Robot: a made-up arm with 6 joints.
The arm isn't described. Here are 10 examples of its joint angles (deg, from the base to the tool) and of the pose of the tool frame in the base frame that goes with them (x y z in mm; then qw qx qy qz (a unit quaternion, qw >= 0)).
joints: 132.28 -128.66 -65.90 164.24 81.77 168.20
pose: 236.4 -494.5 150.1 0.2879 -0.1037 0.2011 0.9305
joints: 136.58 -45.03 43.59 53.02 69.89 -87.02
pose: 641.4 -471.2 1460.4 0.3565 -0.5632 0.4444 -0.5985
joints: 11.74 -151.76 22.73 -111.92 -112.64 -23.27
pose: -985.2 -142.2 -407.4 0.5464 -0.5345 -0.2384 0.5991
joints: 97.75 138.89 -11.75 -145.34 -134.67 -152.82
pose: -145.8 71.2 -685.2 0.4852 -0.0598 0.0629 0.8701
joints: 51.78 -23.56 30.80 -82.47 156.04 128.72
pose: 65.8 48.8 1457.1 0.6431 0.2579 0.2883 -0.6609
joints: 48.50 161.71 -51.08 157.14 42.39 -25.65
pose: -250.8 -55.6 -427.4 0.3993 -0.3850 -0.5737 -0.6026
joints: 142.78 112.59 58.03 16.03 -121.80 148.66
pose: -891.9 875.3 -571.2 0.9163 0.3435 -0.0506 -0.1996
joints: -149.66 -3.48 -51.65 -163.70 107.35 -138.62
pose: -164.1 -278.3 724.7 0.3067 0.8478 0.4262 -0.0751
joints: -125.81 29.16 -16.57 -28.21 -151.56 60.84
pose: -584.7 -563.6 598.9 0.5581 0.7398 0.1532 0.3432
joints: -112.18 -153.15 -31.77 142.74 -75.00 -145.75
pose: 425.1 697.2 -196.0 0.1532 0.5959 0.7866 0.0517
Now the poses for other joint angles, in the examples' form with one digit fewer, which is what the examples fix.
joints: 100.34 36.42 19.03 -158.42 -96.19 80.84
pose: -344 1037 764 0.077 -0.546 -0.210 -0.807
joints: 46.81 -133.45 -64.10 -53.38 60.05 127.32
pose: -181 -336 50 0.805 0.024 -0.416 -0.423
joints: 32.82 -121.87 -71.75 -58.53 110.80 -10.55
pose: -239 -256 64 0.148 0.664 -0.721 -0.130
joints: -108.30 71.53 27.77 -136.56 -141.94 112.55
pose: -273 -1204 56 0.855 -0.100 -0.508 0.006
